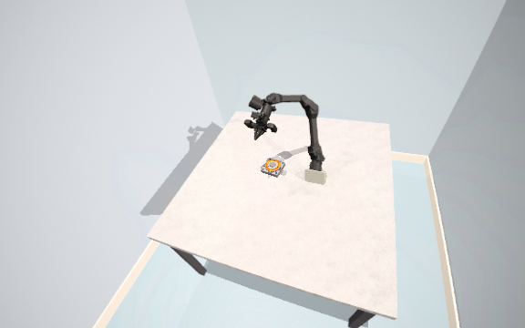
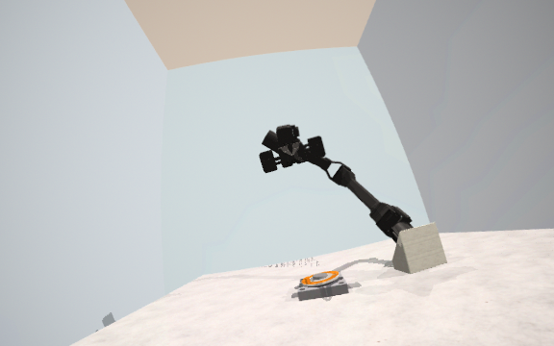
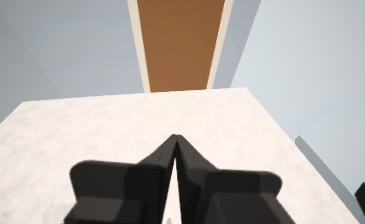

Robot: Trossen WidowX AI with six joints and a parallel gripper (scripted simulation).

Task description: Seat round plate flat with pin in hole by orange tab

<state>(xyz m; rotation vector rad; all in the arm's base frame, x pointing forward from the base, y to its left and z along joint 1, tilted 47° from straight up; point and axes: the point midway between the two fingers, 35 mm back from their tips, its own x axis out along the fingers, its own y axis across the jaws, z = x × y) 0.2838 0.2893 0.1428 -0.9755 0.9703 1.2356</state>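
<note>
Right now the grey square base is 32 cm below my gripper tip, 12 cm to the right of it and 2 cm behind it.
</note>
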